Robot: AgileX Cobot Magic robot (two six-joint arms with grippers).
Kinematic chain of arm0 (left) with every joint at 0, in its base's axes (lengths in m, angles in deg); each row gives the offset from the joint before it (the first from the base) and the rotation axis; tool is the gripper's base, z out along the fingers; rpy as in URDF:
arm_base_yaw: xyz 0 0 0.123 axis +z
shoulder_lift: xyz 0 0 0 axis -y
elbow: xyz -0.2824 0 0.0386 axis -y
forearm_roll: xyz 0.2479 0 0.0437 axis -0.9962 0 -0.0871
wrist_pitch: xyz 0 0 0 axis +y
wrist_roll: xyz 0.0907 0 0.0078 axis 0.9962 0 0.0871
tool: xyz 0 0 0 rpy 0 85 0
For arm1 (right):
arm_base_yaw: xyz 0 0 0.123 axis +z
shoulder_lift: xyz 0 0 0 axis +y
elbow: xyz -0.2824 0 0.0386 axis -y
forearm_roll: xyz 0.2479 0 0.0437 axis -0.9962 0 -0.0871
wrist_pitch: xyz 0 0 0 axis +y
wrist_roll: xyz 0.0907 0 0.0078 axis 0.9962 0 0.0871
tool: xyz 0 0 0 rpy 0 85 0
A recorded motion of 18 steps. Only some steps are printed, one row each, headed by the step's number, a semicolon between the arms.
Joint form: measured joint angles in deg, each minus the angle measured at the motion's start. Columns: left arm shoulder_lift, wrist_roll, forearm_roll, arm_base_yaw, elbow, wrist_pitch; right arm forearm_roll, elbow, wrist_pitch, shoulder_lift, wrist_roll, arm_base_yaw.
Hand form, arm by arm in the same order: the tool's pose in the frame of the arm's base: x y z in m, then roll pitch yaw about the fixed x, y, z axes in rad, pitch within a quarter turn. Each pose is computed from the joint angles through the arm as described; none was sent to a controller.
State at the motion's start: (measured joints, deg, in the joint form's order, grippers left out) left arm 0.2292 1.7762 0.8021 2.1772 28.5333 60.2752; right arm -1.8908 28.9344 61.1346 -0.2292 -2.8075 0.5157
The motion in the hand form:
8: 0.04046 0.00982 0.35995 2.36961 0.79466 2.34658; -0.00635 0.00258 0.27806 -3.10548 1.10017 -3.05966
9: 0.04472 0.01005 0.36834 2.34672 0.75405 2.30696; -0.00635 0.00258 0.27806 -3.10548 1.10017 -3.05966
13: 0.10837 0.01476 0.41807 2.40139 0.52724 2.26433; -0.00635 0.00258 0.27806 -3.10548 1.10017 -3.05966
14: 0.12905 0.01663 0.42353 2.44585 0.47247 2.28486; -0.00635 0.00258 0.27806 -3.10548 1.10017 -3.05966
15: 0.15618 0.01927 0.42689 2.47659 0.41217 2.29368; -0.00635 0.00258 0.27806 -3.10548 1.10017 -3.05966
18: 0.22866 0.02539 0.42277 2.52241 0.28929 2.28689; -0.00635 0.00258 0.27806 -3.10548 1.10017 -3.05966
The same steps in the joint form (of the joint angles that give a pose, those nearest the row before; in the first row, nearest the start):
8: -22.52 26.48 -6.87 0.01 17.53 -1.09; 0.00 0.00 0.00 0.00 0.00 0.00
9: -24.52 29.28 -6.88 0.00 19.71 -0.34; 0.00 0.00 0.00 0.00 0.00 0.00
13: -44.23 38.85 -8.13 0.01 36.38 5.79; 0.00 0.00 0.00 0.00 0.00 0.00
14: -49.50 39.71 -8.77 0.00 40.16 7.91; 0.00 0.00 0.00 0.00 0.00 0.00
15: -55.63 40.85 -9.80 0.00 44.12 9.00; 0.00 0.00 0.00 0.00 0.00 0.00
18: -70.47 43.60 -12.09 0.00 53.17 9.11; 0.00 0.00 0.00 0.00 0.00 0.00

